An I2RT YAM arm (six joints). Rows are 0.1 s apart.
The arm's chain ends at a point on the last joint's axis. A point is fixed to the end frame.
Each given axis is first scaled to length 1.
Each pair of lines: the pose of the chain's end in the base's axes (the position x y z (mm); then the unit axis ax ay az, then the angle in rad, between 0 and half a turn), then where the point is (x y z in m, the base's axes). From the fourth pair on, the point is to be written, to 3 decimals.
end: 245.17 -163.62 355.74 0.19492 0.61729 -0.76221 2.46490
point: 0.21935 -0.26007 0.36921
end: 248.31 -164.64 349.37 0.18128 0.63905 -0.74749 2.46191
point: 0.22609 -0.26234 0.35990
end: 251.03 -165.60 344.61 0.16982 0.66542 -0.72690 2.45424
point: 0.23293 -0.26452 0.35065
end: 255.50 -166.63 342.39 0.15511 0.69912 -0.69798 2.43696
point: 0.243 -0.267 0.342
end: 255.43 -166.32 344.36 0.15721 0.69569 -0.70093 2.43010
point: 0.243 -0.266 0.345
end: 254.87 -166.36 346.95 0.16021 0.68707 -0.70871 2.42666
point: 0.242 -0.266 0.349
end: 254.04 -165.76 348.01 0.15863 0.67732 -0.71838 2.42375
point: 0.240 -0.265 0.353
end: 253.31 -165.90 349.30 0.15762 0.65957 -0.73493 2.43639
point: 0.237 -0.265 0.358
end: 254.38 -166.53 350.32 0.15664 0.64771 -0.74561 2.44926
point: 0.237 -0.265 0.362
